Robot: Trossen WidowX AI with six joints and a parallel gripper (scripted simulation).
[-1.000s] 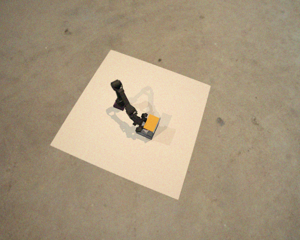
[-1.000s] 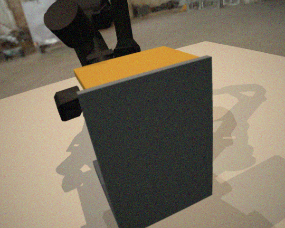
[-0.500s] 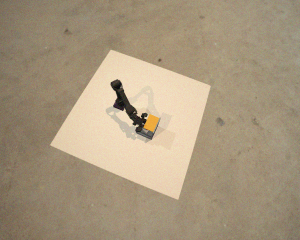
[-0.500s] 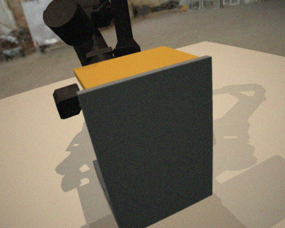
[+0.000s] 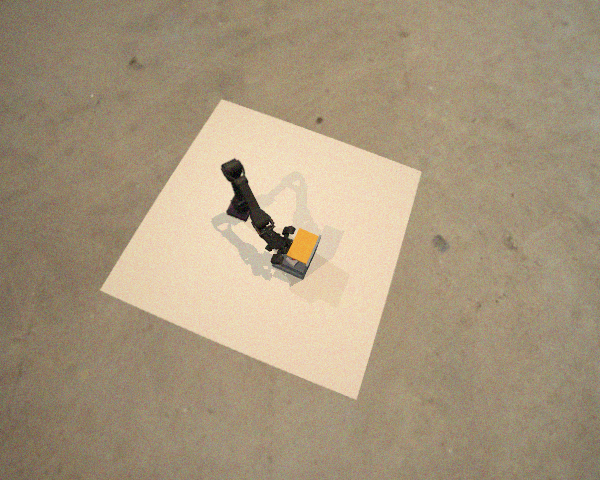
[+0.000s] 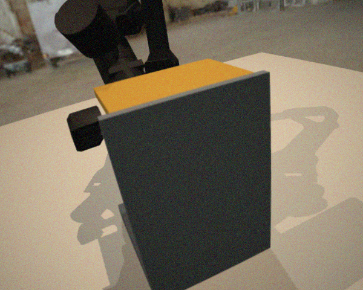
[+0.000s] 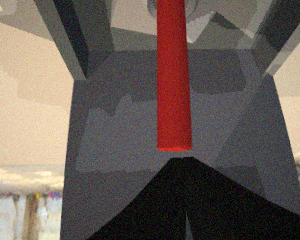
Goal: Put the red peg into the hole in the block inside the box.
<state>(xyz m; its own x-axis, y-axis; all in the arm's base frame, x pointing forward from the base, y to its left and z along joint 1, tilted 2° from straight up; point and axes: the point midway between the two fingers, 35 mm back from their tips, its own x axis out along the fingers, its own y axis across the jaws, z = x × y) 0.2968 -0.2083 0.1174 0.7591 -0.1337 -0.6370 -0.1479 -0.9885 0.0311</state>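
Right now the red peg is 50 mm below my gripper tip. Round my gripper tip: dark box wall (70 mm ahead, 10 mm to the right); orange roof (20 mm ahead, 10 mm to the left, 110 mm above).
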